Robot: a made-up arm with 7 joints.
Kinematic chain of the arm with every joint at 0, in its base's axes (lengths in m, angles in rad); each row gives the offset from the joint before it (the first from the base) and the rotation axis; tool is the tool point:
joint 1: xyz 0 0 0.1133 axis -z
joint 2: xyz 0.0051 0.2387 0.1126 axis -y
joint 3: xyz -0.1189 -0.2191 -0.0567 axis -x
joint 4: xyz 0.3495 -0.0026 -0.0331 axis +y
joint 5: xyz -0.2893 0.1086 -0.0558 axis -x
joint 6: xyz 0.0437 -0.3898 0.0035 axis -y
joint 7: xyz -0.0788 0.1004 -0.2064 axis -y
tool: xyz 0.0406 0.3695 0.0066
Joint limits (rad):
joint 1: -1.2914..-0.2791
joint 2: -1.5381..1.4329
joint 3: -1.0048..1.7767
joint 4: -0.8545..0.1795
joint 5: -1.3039..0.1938
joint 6: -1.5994..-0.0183
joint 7: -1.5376..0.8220
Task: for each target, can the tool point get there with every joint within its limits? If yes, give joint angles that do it. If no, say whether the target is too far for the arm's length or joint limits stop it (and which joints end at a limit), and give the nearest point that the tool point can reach.
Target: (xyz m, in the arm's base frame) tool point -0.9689 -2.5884 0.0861
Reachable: no: too far | nearest point -0.2194 -0.5500 0.1040 | short by 2.172 m
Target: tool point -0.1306 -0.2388 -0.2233
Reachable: yes | joints -1.0122 -0.5262 0.6352 -0.7567 -0.7224 -0.7677 -0.5622
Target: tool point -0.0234 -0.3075 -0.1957
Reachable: yes | joints -1.1311 -0.8578 0.7184 -0.7421 -0.0426 -0.2546 0.4841
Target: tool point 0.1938 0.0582 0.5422
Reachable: no: joint limits stop it (at a limit: joint 1, joint 2, joint 3, joint 4, joint 6, joint 7) | nearest point 0.1199 0.0730 0.4756 | short by 0.101 m
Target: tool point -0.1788 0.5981 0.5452
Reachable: no: joint limits stop it (at a limit: joint 2, joint 3, joint 4, joint 6, joint 7) | nearest point -0.1575 0.5269 0.4492 | short by 0.121 m
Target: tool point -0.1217 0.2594 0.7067
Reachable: no: joint limits stop it (at a limit: joint 1, joint 2, joint 5, joint 7) | nearest point -0.1039 0.2043 0.4994 | short by 0.215 m
